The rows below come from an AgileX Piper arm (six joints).
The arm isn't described. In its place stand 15 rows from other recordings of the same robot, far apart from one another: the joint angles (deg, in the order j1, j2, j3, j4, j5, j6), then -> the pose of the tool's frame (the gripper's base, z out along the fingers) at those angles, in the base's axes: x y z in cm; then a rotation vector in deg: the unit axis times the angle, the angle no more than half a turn.
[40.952 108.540 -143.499 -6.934 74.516 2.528] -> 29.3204, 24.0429, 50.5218, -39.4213, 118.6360, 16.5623
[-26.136 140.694 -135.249 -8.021 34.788 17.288] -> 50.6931, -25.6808, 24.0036, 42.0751, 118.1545, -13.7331
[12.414 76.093 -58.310 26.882 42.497 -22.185] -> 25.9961, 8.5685, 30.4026, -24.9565, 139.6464, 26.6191
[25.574 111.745 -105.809 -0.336 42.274 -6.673] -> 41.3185, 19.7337, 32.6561, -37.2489, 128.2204, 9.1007
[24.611 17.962 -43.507 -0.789 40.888 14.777] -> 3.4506, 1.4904, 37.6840, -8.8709, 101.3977, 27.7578
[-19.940 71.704 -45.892 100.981 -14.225 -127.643] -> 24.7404, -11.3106, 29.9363, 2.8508, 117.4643, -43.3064
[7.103 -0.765 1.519 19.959 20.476 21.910] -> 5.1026, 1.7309, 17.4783, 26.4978, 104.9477, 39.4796
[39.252 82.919 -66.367 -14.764 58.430 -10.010] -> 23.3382, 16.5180, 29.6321, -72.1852, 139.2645, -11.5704
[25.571 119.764 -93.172 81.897 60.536 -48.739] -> 37.4288, 26.6053, 25.0270, -37.4503, 125.5724, 92.6442
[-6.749 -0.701 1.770 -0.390 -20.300 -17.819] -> 4.8474, -0.5520, 23.4607, -6.7202, 65.9014, -22.0398
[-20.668 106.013 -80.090 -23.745 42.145 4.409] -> 36.5710, -16.4236, 23.8460, 14.9111, 152.7054, -32.0518
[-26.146 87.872 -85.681 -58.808 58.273 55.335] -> 26.4575, -20.3637, 40.3175, 66.1567, 104.4194, -58.0523
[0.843 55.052 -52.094 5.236 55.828 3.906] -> 17.3321, 0.9422, 33.4377, 5.7576, 143.7084, 8.5903
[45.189 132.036 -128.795 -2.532 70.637 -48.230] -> 35.5443, 35.2414, 25.1740, -116.0378, 108.5610, -4.3148
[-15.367 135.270 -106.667 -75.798 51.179 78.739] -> 47.5174, -20.1871, 17.5258, 52.4068, 112.8667, -57.7912
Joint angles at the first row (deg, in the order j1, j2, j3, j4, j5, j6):
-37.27 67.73 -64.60 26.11 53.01 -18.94
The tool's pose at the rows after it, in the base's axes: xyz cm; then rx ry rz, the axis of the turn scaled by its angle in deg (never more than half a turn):
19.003, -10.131, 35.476, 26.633, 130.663, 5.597
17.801, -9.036, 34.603, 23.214, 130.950, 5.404
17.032, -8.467, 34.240, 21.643, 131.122, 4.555
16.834, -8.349, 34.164, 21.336, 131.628, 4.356
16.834, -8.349, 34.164, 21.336, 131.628, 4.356
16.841, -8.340, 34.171, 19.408, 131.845, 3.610
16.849, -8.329, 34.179, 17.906, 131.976, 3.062
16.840, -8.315, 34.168, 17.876, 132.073, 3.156
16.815, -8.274, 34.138, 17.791, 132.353, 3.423
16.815, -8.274, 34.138, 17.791, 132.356, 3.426
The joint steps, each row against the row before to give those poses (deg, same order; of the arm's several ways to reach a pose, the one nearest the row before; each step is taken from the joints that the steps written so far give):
0.00 -4.88 6.02 2.55 -0.86 -5.14
0.00 -3.46 4.13 1.41 -0.24 -3.67
0.00 -2.12 1.99 -0.11 -0.01 -1.29
0.00 -0.41 0.26 -0.44 0.46 0.00
0.00 0.00 0.00 0.00 0.00 0.00
0.00 0.00 0.00 0.11 0.00 -1.71
0.00 0.00 0.00 0.12 0.00 -1.34
0.00 0.00 0.00 0.00 0.12 0.00
0.00 0.00 0.00 0.00 0.36 0.00
0.00 0.00 0.00 0.00 0.00 0.00

